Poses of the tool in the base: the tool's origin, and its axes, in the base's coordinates. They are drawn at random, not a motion.
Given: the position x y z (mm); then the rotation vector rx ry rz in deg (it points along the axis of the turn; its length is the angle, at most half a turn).
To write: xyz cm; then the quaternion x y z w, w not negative. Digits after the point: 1 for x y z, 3 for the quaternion.
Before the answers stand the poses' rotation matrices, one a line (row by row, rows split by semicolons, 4 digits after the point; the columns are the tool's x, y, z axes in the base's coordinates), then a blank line. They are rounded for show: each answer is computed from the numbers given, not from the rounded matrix.
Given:
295, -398, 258, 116.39, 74.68, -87.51
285, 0, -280, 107.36, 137.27, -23.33
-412, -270, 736, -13.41, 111.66, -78.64
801, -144, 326, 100.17, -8.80, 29.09
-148, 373, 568, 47.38, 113.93, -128.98
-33, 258, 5, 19.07, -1.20, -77.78
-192, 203, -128, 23.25, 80.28, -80.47
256, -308, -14, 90.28, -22.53, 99.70
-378, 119, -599, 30.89, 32.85, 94.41
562, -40, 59, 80.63, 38.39, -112.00
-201, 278, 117, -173.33, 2.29, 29.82
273, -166, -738, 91.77, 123.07, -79.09
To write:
0.0316 0.7865 -0.6168; 0.4855 -0.5515 -0.6784; -0.8737 -0.2780 -0.3992
-0.2526 0.9619 -0.1050; 0.9425 0.2201 -0.2514; -0.2187 -0.1624 -0.9622
-0.7175 0.2513 0.6496; -0.5270 0.4140 -0.7422; -0.4554 -0.8749 -0.1646
0.8943 -0.3697 0.2520; 0.1680 -0.2445 -0.9550; 0.4146 0.8964 -0.1566
-0.8588 0.3578 -0.3668; 0.3198 -0.1850 -0.9292; -0.4003 -0.9153 0.0444
0.2190 0.9537 -0.2062; -0.9596 0.1722 -0.2225; -0.1767 0.2466 0.9529
-0.3809 0.8228 0.4218; -0.4238 0.2501 -0.8705; -0.8218 -0.5104 0.2534
0.0316 -0.6929 0.7203; 0.3159 -0.6768 -0.6649; 0.9483 0.2485 0.1975
-0.1433 -0.7570 0.6375; 0.9892 -0.1290 0.0692; 0.0299 0.6405 0.7673
-0.2305 0.7396 -0.6323; -0.1962 -0.6718 -0.7143; -0.9531 -0.0406 0.2999
0.9423 -0.0378 -0.3328; -0.0135 -0.9971 0.0750; -0.3346 -0.0662 -0.9400
-0.4294 0.8126 -0.3941; 0.6961 0.0197 -0.7177; -0.5754 -0.5825 -0.5741

29.5, -39.8, 25.8, 0.704, 0.452, -0.529, 0.142
28.5, 0.0, -28.0, 0.610, 0.780, -0.133, 0.036
-41.2, -27.0, 73.6, -0.091, 0.758, -0.534, 0.365
80.1, -14.4, 32.6, 0.758, -0.067, 0.220, 0.611
-14.8, 37.3, 56.8, 0.265, 0.638, -0.723, 0.013
-3.3, 25.8, 0.5, 0.153, -0.010, -0.625, 0.766
-19.2, 20.3, -12.8, 0.170, 0.587, -0.588, 0.530
25.6, -30.8, -1.4, 0.615, -0.153, 0.679, 0.372
-37.8, 11.9, -59.9, 0.234, 0.248, 0.714, 0.611
56.2, -4.0, 5.9, 0.534, 0.254, -0.742, 0.315
-20.1, 27.8, 11.7, -0.985, 0.013, 0.169, 0.036
27.3, -16.6, -73.8, 0.530, 0.711, -0.457, 0.064

